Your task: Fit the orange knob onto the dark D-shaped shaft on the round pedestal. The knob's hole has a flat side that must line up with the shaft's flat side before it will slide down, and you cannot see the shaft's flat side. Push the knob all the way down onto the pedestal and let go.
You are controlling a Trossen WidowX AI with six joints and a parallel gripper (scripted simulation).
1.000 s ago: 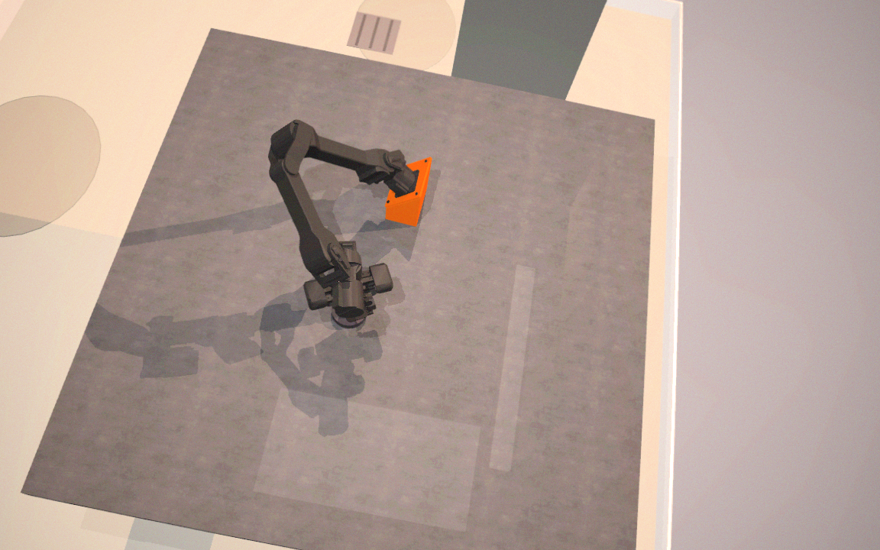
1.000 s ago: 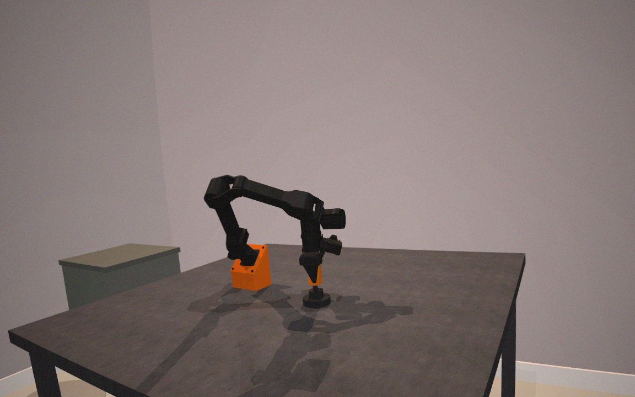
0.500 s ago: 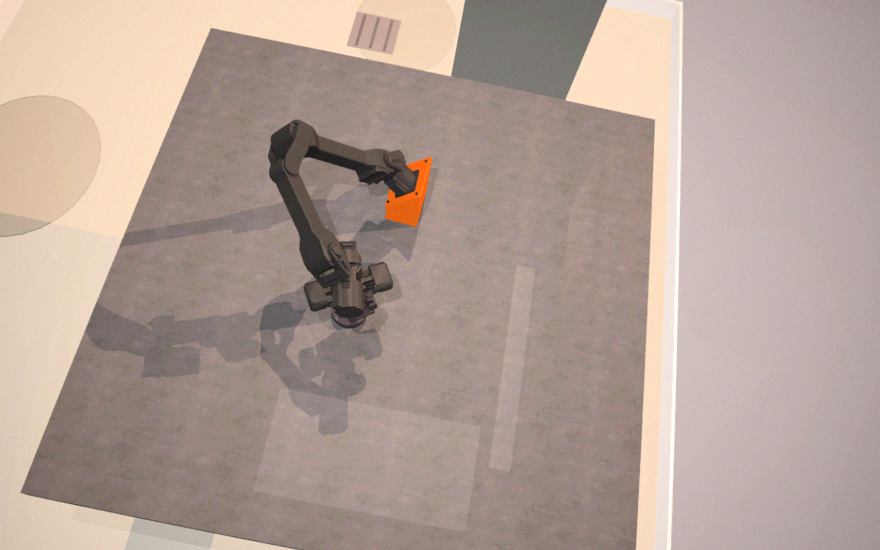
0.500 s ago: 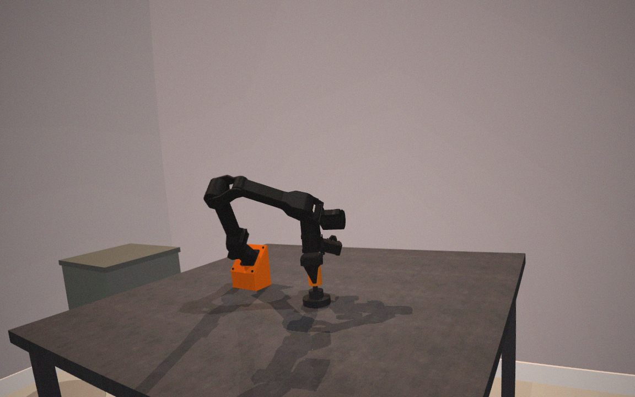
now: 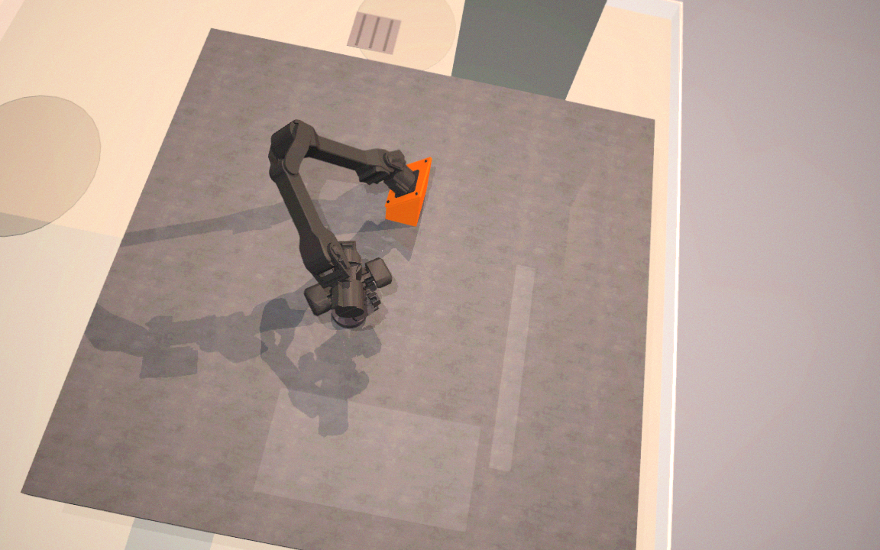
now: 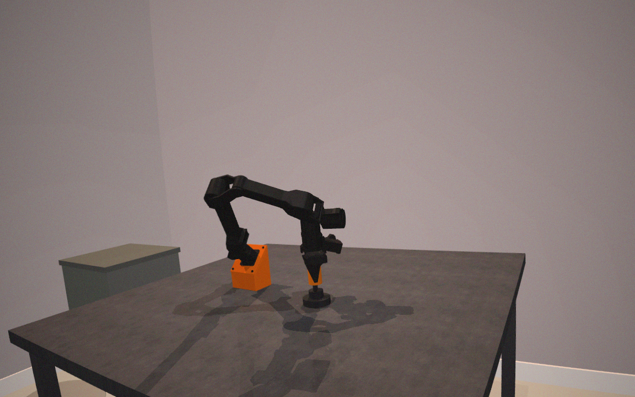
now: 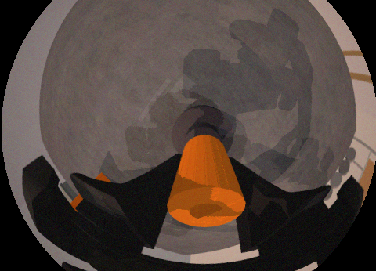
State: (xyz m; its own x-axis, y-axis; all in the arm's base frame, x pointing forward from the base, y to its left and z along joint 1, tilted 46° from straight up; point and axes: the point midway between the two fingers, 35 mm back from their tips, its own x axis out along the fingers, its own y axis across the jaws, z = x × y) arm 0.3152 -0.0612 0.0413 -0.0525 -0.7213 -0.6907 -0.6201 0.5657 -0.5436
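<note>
My gripper tip is now 20 mm below the orange knob. From my gripper tip the other things lie so: dark round pedestal: 40 mm below.
</note>
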